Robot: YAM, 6 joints.
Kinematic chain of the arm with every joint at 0, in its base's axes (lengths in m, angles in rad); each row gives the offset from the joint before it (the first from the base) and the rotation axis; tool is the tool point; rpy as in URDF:
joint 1: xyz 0 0 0.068 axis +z
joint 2: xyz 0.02 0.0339 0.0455 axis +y
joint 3: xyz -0.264 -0.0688 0 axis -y
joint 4: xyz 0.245 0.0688 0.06 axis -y
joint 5: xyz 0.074 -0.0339 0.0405 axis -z
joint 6: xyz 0.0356 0 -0.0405 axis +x
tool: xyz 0 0 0 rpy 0 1.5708 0
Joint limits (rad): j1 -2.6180..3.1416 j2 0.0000..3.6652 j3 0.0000..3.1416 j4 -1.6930..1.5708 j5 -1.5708..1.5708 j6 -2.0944..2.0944
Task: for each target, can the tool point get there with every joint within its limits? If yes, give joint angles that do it. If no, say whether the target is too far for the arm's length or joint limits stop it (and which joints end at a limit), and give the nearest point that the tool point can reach.
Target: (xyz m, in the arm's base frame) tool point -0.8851 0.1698 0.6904
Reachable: no: too far | nearest point -0.5339 0.1024 0.4563 | short by 0.427 m
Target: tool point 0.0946 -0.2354 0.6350
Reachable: yes | joints -1.1121 1.7452 2.7270 -0.7441 0.5759 -0.7525
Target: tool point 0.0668 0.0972 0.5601
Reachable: yes | joints 1.1654 1.2508 2.2323 -1.3988 0.7039 -0.3231
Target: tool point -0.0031 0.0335 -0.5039
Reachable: no: joint limits stop it (at a limit: joint 2) | nearest point -0.0094 0.1017 -0.3493 | short by 0.169 m
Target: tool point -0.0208 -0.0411 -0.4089
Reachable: no: joint limits stop it (at a limit: joint 2) | nearest point -0.0370 -0.0731 -0.3397 | short by 0.078 m
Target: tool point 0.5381 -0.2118 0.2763
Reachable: yes | joints -0.4111 2.6048 2.6721 -0.5593 -0.6277 -0.8245
